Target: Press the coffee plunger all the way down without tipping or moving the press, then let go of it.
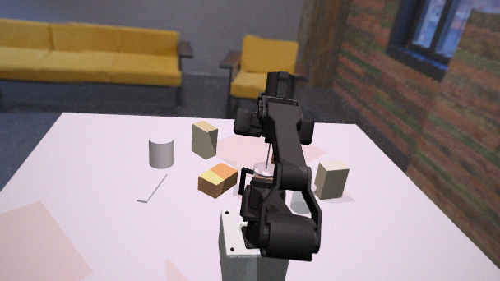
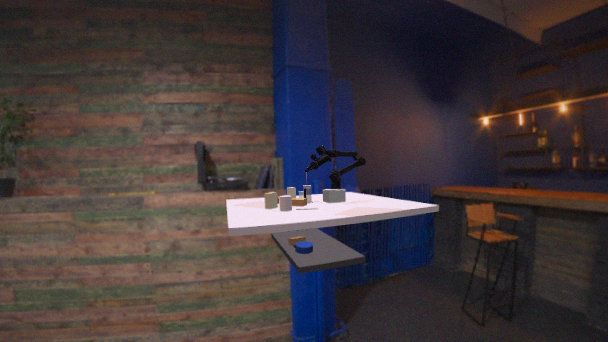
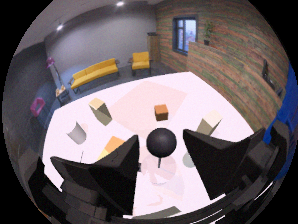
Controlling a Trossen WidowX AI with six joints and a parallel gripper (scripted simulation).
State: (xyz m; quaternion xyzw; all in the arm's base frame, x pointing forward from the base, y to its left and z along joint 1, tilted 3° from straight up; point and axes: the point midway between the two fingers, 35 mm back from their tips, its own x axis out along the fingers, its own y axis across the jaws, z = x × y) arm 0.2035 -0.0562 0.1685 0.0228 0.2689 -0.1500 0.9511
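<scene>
Right now my gripper tip is 130 mm above the coffee press and 20 mm to the right of it. Round my gripper tip: thin flat strip (310 mm to the left, 250 mm below, 110 mm ahead).
</scene>
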